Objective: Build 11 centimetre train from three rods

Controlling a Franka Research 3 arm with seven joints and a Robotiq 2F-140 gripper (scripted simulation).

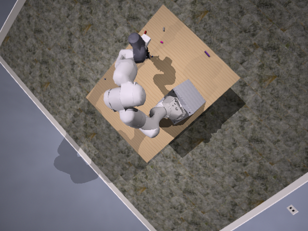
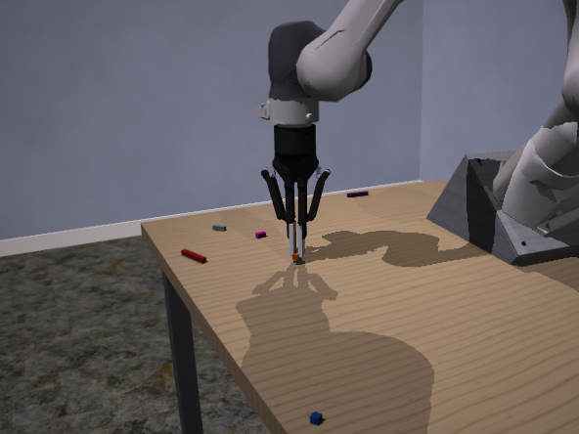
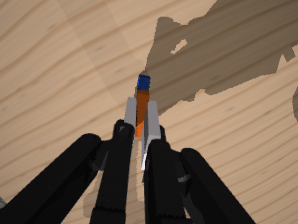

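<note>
Right now my hand is 3 cm above the orange rod. The rest, counted from my hand: red rod: 19 cm ahead, 9 cm to the right, 4 cm below; then magenta rod: 16 cm to the right, 4 cm below, 3 cm ahead; then grey rod: 25 cm to the right, 10 cm ahead, 4 cm below.
</note>
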